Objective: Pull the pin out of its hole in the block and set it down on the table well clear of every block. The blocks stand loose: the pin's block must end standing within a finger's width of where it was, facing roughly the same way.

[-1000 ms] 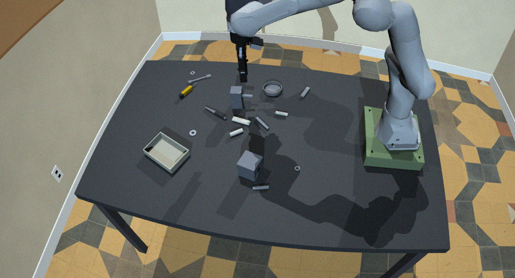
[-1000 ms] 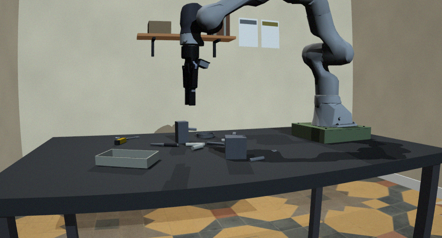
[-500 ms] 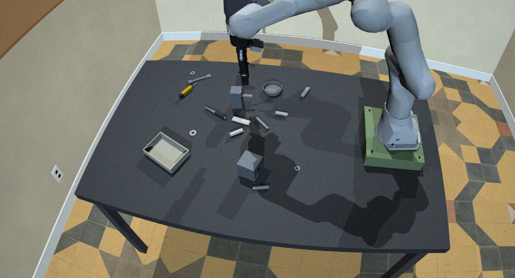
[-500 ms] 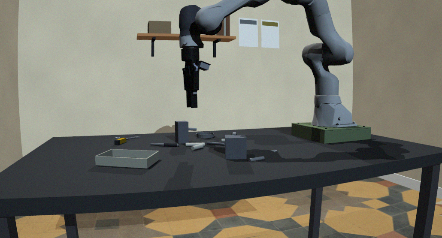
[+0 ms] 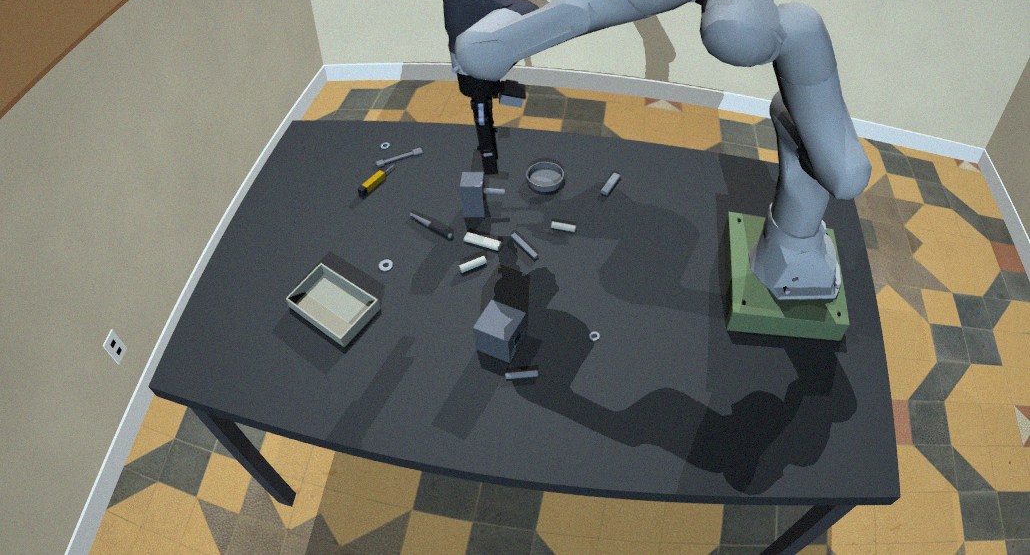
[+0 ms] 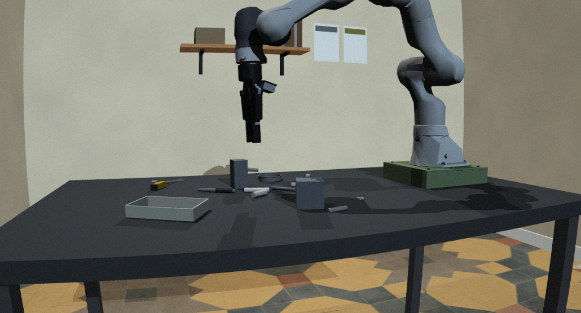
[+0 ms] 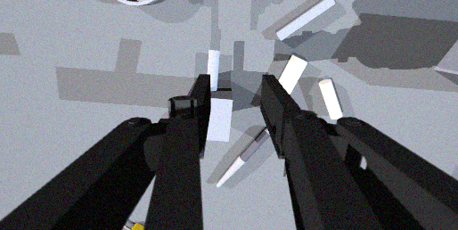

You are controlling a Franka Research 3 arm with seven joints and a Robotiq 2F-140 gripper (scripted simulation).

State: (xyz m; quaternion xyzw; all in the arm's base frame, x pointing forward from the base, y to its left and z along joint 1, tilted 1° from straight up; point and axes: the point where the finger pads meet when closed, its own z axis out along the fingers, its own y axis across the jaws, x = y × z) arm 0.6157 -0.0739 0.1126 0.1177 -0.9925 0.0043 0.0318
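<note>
The pin is 120 mm below my hand, 20 mm to the right of it and 20 mm ahead of it. The rest, counted from my hand: yellow-handled screwdriver (300 mm ahead, 170 mm below, 70 mm to the right); round dish (170 mm below, 130 mm to the right, 80 mm behind); tray (300 mm to the left, 270 mm ahead, 170 mm below).
</note>
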